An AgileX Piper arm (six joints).
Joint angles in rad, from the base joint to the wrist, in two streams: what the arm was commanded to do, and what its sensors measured. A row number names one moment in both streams.
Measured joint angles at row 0:
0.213, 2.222, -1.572, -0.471, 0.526, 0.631
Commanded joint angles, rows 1 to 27:
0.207, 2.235, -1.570, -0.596, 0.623, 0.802
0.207, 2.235, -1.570, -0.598, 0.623, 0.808
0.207, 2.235, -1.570, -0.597, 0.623, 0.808
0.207, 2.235, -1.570, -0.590, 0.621, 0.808
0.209, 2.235, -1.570, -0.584, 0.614, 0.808
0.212, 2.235, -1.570, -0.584, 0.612, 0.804
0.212, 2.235, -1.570, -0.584, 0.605, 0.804
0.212, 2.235, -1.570, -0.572, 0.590, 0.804
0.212, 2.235, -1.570, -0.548, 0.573, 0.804
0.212, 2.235, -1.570, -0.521, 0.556, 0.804
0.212, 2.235, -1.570, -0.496, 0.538, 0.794
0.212, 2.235, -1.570, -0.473, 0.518, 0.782
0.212, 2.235, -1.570, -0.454, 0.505, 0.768
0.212, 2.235, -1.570, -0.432, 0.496, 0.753
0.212, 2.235, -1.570, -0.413, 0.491, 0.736
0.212, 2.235, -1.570, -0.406, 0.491, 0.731
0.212, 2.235, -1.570, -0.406, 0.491, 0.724
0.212, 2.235, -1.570, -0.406, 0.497, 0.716
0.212, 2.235, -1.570, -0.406, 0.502, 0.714
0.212, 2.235, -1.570, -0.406, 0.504, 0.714
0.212, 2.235, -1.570, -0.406, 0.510, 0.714
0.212, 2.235, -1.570, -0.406, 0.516, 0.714
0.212, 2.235, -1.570, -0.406, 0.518, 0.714
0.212, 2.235, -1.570, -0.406, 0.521, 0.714
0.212, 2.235, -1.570, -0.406, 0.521, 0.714
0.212, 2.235, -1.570, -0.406, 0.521, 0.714
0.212, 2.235, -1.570, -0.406, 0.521, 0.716
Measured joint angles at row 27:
0.212, 2.224, -1.572, -0.426, 0.496, 0.721
